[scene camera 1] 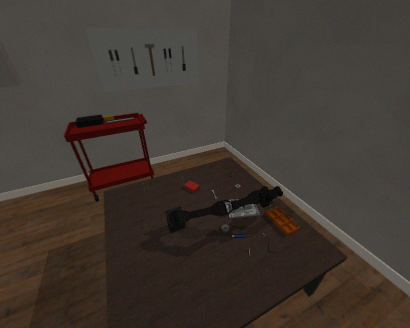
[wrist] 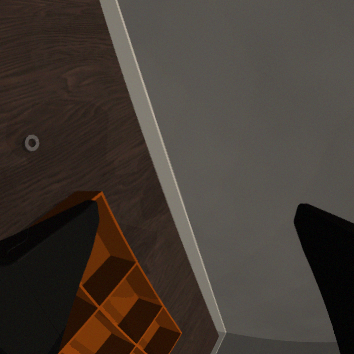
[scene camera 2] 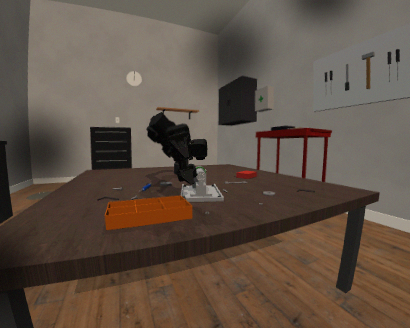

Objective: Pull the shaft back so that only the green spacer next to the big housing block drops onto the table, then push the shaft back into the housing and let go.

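Pixels of known places: gripper, fingertip midpoint: (scene camera 1: 277, 198) (wrist: 202, 213) (scene camera 2: 190, 171); arm's base, origin of the base link: (scene camera 1: 174, 217).
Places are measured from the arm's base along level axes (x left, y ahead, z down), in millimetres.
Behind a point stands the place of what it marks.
Observation:
A white fixture (scene camera 1: 244, 212) (scene camera 2: 202, 198) {z 92, x -130, y 612 mm} stands on the table. Its pale upright block (scene camera 2: 201, 186) {z 60, x -114, y 570 mm} rises from the base plate, and a thin green edge (scene camera 2: 201, 169) {z 6, x -89, y 516 mm} shows at its top. The shaft and the separate spacers cannot be told apart at this size, and the arm covers part of the fixture in scene camera 1. My gripper (scene camera 2: 188, 175) {z -19, x -216, y 714 mm} (wrist: 202, 213) {z -19, x -216, y 714 mm} is open and empty. In scene camera 2 it is low, close beside the upright block. The fixture does not show in the wrist view, where the fingers stand wide apart.
An orange compartment tray (scene camera 1: 268, 212) {z 94, x -217, y 652 mm} (scene camera 2: 150, 219) {z 90, x -327, y 729 mm} (wrist: 119, 225) {z 68, x -250, y 732 mm} lies near the table edge. A grey ring (wrist: 32, 143) {z 102, x -169, y 720 mm} lies on the table. A red block (scene camera 1: 191, 186) {z 73, x 319, y 270 mm} (scene camera 2: 246, 174) {z 78, x 292, y 329 mm}, a blue-handled tool (scene camera 1: 239, 236) {z 93, x -279, y 337 mm} (scene camera 2: 146, 187) {z 92, x -280, y 366 mm} and a wrench (scene camera 1: 214, 194) {z 101, x 159, y 408 mm} also lie there.

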